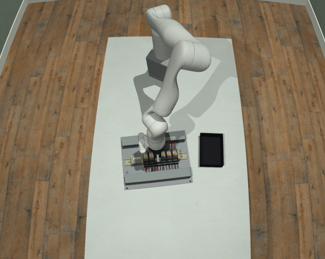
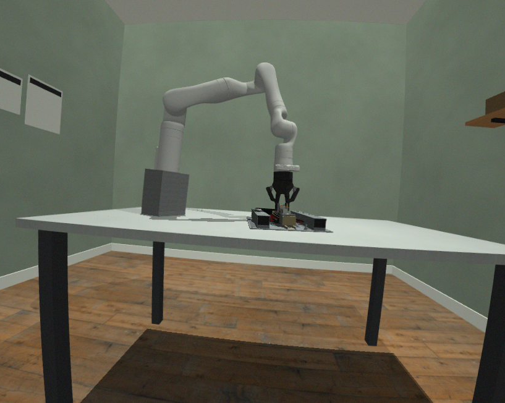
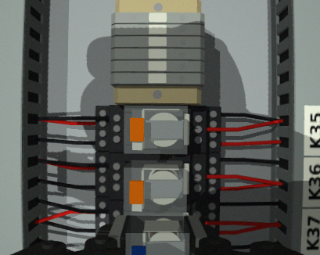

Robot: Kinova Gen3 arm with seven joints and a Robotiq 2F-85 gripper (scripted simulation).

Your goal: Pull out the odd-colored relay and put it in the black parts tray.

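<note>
Now: hand 1 cm above the blue-button relay. From my hand the other things lie so: black parts tray: 26 cm to the left, 5 cm behind, 4 cm below; grey relay panel: 4 cm below, 1 cm to the right.
</note>
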